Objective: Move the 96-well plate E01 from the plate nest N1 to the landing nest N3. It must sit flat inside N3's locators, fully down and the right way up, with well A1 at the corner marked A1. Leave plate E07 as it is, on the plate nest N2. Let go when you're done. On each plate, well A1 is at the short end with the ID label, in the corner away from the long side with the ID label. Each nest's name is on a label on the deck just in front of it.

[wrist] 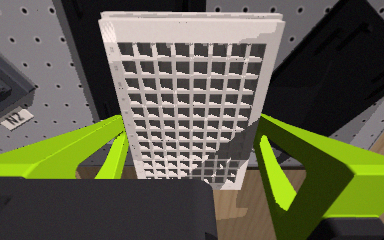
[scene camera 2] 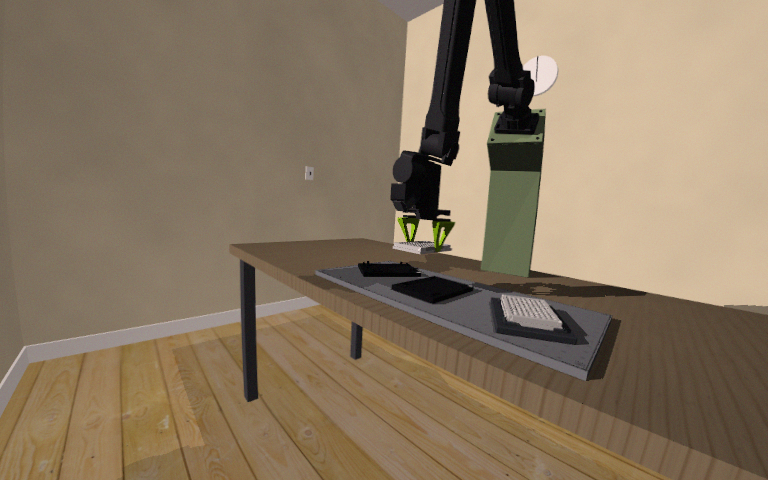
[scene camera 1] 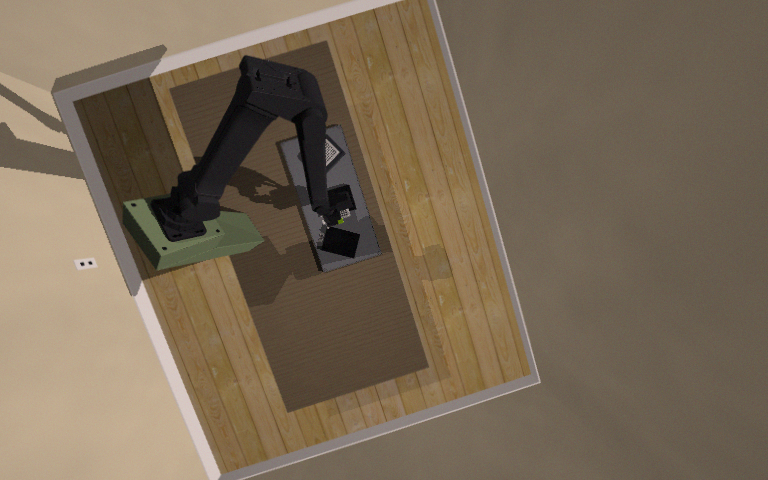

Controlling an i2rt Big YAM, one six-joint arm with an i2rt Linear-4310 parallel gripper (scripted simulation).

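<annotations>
Black nest, (scene camera 2: 381,270) and (wrist: 321,62): same spot.
</annotations>
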